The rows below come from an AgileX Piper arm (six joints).
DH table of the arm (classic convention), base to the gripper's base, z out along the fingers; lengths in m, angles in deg. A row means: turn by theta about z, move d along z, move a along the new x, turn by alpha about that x. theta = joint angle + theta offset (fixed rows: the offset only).
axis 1: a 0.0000  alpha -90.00  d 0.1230  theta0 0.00
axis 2: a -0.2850  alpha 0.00  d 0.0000  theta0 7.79
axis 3: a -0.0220  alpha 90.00  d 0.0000  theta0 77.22
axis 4: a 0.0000  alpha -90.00  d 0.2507  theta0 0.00
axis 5: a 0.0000  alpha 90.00  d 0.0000  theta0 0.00
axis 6: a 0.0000  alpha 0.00  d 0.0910  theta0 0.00
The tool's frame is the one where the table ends.
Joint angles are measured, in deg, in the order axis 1, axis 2, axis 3, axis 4, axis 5, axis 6. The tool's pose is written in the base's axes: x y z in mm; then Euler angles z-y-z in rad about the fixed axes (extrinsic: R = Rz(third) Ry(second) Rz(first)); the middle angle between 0 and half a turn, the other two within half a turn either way. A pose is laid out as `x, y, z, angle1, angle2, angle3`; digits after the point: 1 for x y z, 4 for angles.
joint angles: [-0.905, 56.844, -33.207, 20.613, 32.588, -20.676]
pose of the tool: 180.7, 14.4, 253.2, 0.1648, 2.4144, 0.2735
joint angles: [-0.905, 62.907, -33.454, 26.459, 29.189, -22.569]
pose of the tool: 199.2, 16.6, 239.1, 0.2784, 2.4325, 0.3244
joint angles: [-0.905, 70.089, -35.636, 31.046, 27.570, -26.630]
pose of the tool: 222.1, 18.2, 226.4, 0.3381, 2.4675, 0.3766
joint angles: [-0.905, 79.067, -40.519, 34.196, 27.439, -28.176]
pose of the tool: 253.9, 19.6, 213.8, 0.4277, 2.5119, 0.4396
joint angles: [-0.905, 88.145, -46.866, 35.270, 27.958, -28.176]
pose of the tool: 289.1, 20.1, 200.2, 0.5007, 2.5523, 0.4929
